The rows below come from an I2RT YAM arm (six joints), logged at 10 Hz.
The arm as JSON. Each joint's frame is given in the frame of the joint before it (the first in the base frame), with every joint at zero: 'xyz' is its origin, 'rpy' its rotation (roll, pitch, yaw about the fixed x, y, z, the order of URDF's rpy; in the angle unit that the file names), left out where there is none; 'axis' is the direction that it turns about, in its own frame. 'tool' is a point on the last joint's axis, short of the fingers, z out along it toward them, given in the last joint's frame.
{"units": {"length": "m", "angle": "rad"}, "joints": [
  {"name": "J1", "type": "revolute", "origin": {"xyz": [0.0, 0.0, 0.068]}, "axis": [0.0, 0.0, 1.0]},
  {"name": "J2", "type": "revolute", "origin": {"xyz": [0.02, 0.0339, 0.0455]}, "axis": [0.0, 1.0, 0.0]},
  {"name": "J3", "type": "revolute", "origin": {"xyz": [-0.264, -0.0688, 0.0]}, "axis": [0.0, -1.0, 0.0]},
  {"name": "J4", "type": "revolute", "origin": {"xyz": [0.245, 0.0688, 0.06]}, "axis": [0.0, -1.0, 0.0]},
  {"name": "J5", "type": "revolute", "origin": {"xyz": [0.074, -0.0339, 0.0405]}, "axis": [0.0, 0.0, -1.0]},
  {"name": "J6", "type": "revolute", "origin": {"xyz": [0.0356, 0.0, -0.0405]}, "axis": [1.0, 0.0, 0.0]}
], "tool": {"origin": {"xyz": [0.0, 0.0, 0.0], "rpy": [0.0, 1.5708, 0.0]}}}
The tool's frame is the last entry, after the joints.
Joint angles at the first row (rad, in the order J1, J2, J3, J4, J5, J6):
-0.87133, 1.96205, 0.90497, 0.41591, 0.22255, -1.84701
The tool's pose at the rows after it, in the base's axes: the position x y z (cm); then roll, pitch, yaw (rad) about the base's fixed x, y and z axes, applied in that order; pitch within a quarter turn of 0, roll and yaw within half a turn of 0:
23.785, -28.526, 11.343, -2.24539, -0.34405, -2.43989
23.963, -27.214, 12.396, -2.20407, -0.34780, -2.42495
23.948, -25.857, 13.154, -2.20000, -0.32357, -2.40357
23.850, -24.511, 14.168, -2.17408, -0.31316, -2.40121
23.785, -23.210, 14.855, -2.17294, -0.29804, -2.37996
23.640, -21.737, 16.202, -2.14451, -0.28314, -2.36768
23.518, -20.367, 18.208, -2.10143, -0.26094, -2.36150
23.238, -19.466, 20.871, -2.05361, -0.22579, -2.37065
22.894, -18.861, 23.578, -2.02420, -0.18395, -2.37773
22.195, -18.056, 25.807, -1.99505, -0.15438, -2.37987
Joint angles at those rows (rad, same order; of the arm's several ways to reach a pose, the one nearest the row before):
-0.85450, 1.92070, 0.87155, 0.40185, 0.22391, -1.83463
-0.82688, 1.86549, 0.83004, 0.42796, 0.22551, -1.83923
-0.80233, 1.81037, 0.79623, 0.40655, 0.21325, -1.81787
-0.77626, 1.74751, 0.75940, 0.40191, 0.22089, -1.80097
-0.75017, 1.69374, 0.73179, 0.37435, 0.21630, -1.78560
-0.71953, 1.61548, 0.70263, 0.34981, 0.21780, -1.76873
-0.68882, 1.52347, 0.69182, 0.30695, 0.21936, -1.74574
-0.67192, 1.42840, 0.71164, 0.23489, 0.21781, -1.71202
-0.66425, 1.35010, 0.75604, 0.13825, 0.20865, -1.67368
-0.65808, 1.27337, 0.78224, 0.06308, 0.20101, -1.64907

